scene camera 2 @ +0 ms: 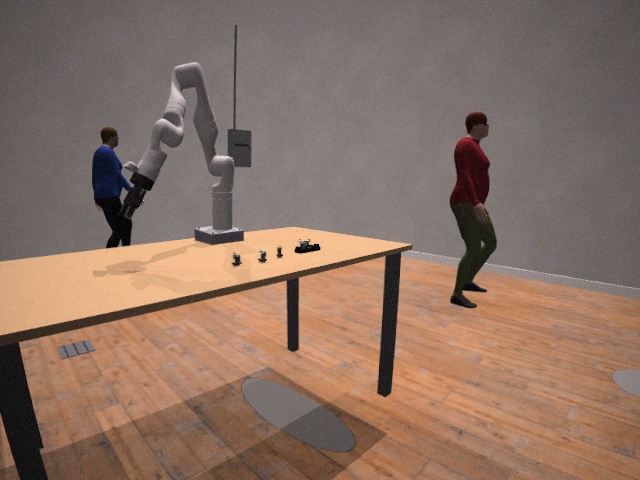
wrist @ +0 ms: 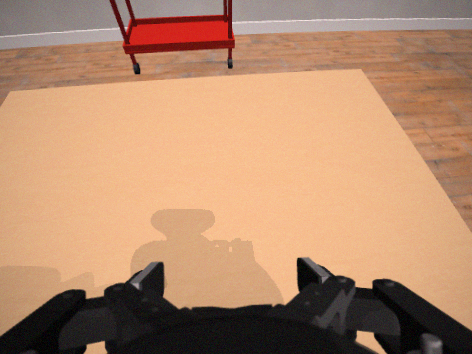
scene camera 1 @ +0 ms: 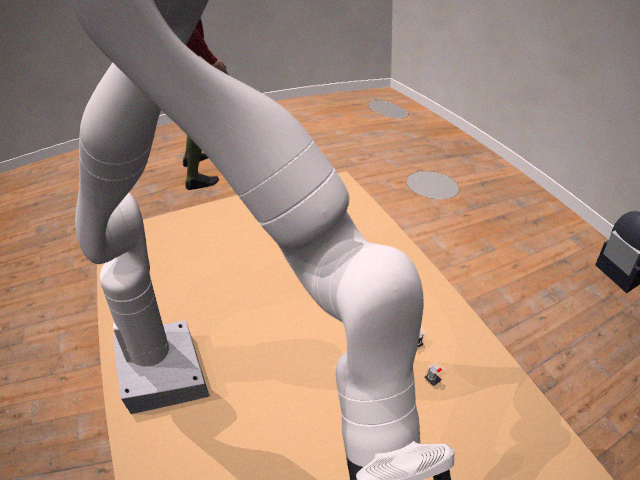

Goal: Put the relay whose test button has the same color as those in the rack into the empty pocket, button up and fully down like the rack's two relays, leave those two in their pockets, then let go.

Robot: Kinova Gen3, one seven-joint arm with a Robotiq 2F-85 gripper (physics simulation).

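Seen in the pictures: gripper, fingertip midpoint: (scene camera 2: 124, 217) (wrist: 231, 275); arm's base, link origin: (scene camera 2: 222, 228) (scene camera 1: 147, 348).
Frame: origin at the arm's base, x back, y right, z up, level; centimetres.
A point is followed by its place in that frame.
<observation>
My gripper (scene camera 2: 126, 212) @(x -29.5, y 48.2, z 10.7 cm) (wrist: 231, 275) @(x -29.5, y 48.2, z 10.7 cm) is open and empty, high above the table and well to the left of the relays in the second scene view. Three loose relays stand in a row there: a left one (scene camera 2: 236, 258) @(x -52.3, y 18.6, z -2.6 cm) with a reddish top, a middle one (scene camera 2: 262, 255) @(x -52.6, y 9.2, z -2.7 cm) and a right one (scene camera 2: 279, 251) @(x -49.4, y 0.4, z -2.9 cm). The black rack (scene camera 2: 314, 248) @(x -46.6, y -17.7, z -4.2 cm) is right of them, with relays in it; their button colours and the empty pocket are too small to tell. In the first scene view a relay with a red part (scene camera 1: 432, 375) @(x -50.2, y 18.7, z -2.2 cm) stands by the arm; another relay (scene camera 1: 420, 339) @(x -51.7, y 9.5, z -2.3 cm) is partly hidden behind the arm.
The wooden table (scene camera 1: 248, 310) @(x -22.0, y -11.1, z -5.3 cm) (scene camera 2: 170, 279) @(x -55.5, y 41.1, z -5.3 cm) (wrist: 250, 150) @(x -26.0, y 71.3, z -5.3 cm) carries the arm's base (scene camera 1: 191, 361) @(x -8.7, y 4.4, z -0.6 cm) (scene camera 2: 219, 236) @(x -10.1, y 6.1, z -2.0 cm). A red cart (wrist: 180, 46) stands on the floor beyond the table's edge. Two people, in blue (scene camera 2: 107, 173) and in red (scene camera 2: 471, 170), are in the room.
</observation>
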